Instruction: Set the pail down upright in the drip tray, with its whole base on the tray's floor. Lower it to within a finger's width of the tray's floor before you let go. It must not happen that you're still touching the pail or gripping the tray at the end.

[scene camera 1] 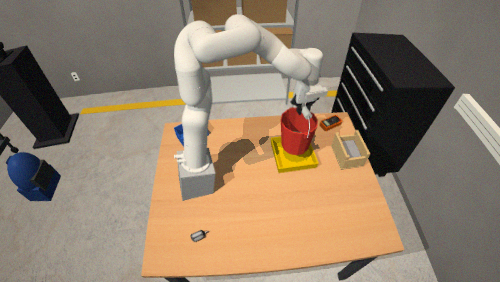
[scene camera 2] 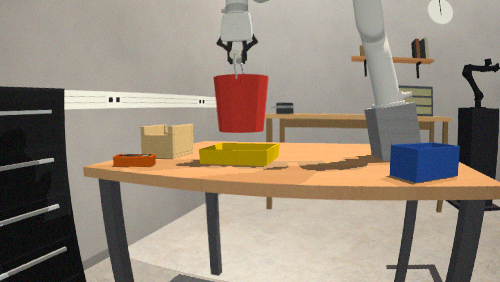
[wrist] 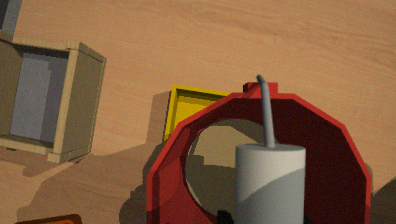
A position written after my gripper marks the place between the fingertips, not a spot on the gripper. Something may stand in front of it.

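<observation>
Visible: my gripper (scene camera 2: pixel 237 63). A yellow drip tray (scene camera 2: pixel 251 154) (scene camera 1: pixel 287 162) (wrist: pixel 185 101) is visible from the scene cameras and from the wrist. A red pail (scene camera 2: pixel 241 104) (scene camera 1: pixel 293 143) appears from the scene cameras. For a tan box (scene camera 2: pixel 179 142) (scene camera 1: pixel 354 146) (wrist: pixel 64 83), the scene cameras and the wrist view give a sighting.
</observation>
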